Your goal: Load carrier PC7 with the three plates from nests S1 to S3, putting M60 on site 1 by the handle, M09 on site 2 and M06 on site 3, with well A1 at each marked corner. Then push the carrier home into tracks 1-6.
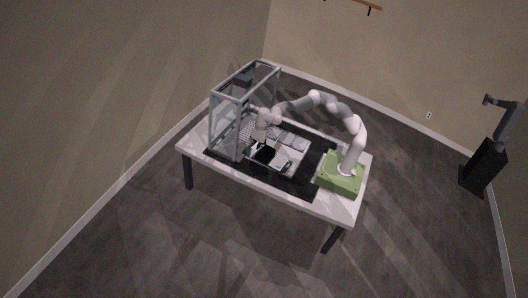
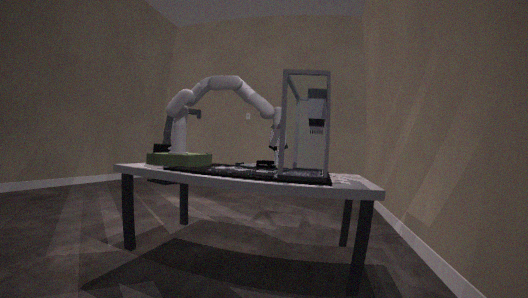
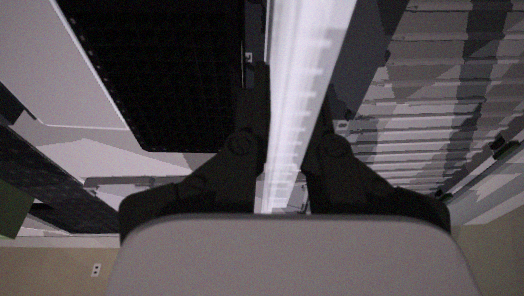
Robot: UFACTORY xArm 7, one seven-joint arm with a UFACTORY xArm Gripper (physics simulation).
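Places are measured from the arm's base along level axes (x ahead, y left, z up), in centimetres.
Pixels of known places: gripper, fingertip midpoint: [image 1: 256,147] [image 2: 277,158] [image 3: 280,84]; arm's base, origin of the base link: [image 1: 344,170] [image 2: 178,153].
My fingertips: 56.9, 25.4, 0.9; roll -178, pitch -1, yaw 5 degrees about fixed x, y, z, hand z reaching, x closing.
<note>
For each thing: its middle in the pictures, then the offset to it from my fingertips, as dx, dy, dz.
- translucent white plate, body centre: [image 3: 281,81] [image 1: 256,147] -0.1, +0.6, +0.5
- dark carrier, body centre: [image 3: 167,60] [image 2: 263,167] [image 1: 267,156] -7.3, -3.3, -5.6
- black plate, body centre: [image 3: 181,75] [image 2: 266,164] [image 1: 265,154] -6.0, -3.2, -3.9
- flat light plate, body centre: [image 3: 46,65] [image 1: 278,161] -16.0, -4.1, -5.1
- metal-framed enclosure, body centre: [image 2: 274,127] [image 1: 269,115] +2.6, -15.1, +16.9
My gripper [image 1: 261,144] [image 2: 278,148] [image 3: 280,84] is shut on a translucent white plate [image 3: 305,45], which stands on edge between the fingers. Its label cannot be read. It hangs over the dark carrier [image 1: 287,167] [image 3: 256,40], at the end nearest the glazed enclosure; any contact is hidden. A black plate [image 1: 265,152] [image 2: 265,163] [image 3: 170,75] lies flat on the carrier beside the printed 2. A flat light plate [image 1: 280,163] [image 3: 30,60] lies on the black plate's other side. The A1 corners cannot be made out.
The metal-framed enclosure [image 1: 239,131] [image 2: 283,125] stands over the grooved tracks [image 1: 245,131] [image 3: 415,125], with a pipetting head [image 2: 316,122] inside. Grey nests [image 1: 287,137] lie behind the carrier. The arm stands on a green base [image 1: 340,179] [image 2: 179,159].
</note>
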